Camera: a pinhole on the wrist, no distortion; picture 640 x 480 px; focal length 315.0 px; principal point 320.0 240.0 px. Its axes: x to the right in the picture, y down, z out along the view. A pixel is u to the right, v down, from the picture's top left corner.
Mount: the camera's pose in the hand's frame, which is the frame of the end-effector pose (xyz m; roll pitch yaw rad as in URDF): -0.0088 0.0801 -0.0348 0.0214 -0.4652 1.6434
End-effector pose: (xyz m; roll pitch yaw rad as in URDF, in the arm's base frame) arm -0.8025 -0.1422 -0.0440 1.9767 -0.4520 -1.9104
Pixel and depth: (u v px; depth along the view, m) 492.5 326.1 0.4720
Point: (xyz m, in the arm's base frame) -1.2521 0.0851 -0.2057
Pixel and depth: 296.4 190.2 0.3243
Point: -1.0259 -0.2011 -0.1713
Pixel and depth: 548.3 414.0 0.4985
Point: -1.2901 0.2582 -0.2414
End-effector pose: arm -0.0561 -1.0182 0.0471 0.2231 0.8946 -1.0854
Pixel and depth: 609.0 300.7 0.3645
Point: 0.1887 -1.2532 0.4091
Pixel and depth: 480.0 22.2 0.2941
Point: 0.1419 -1.3249 0.0825
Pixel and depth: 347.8 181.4 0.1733
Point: -0.0087 -1.1279 0.1021
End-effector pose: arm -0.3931 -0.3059 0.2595 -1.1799 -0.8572 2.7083
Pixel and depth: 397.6 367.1 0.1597
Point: -0.4001 -0.4480 0.2171
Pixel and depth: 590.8 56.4 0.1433
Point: -0.5613 -0.4335 0.2718
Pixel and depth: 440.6 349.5 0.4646
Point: -0.3735 -0.7945 0.2458
